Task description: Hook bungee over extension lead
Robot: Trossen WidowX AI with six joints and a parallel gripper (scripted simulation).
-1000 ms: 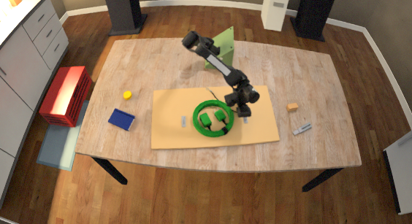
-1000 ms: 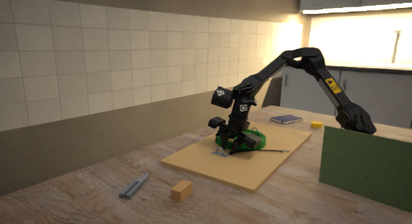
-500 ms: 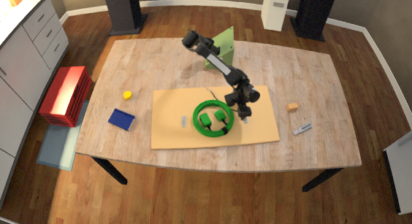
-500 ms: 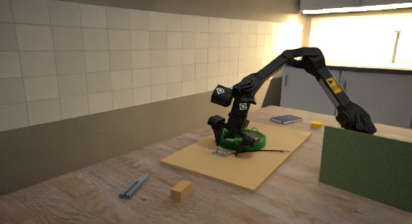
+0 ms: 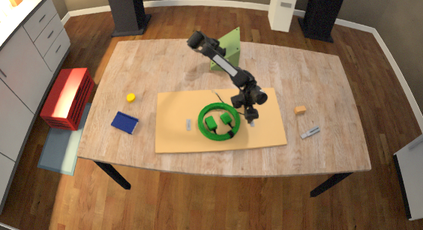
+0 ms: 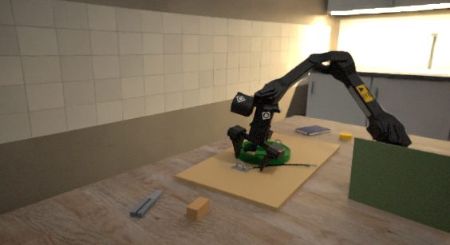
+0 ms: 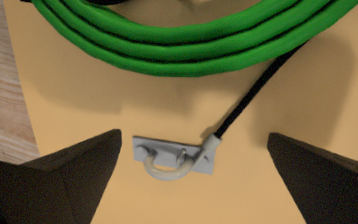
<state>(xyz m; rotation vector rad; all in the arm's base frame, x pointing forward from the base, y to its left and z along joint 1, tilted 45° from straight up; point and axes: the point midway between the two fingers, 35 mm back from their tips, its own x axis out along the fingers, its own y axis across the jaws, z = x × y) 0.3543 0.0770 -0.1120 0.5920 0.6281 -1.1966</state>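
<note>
Right now the coiled extension lead is 130 mm to the right of my hand, 40 mm ahead of it and 30 mm below it. The rest, counted from my hand: grey clamp 340 mm to the left, 80 mm ahead, 50 mm below; then yellow disc 610 mm to the right, 80 mm behind, 50 mm below.
</note>
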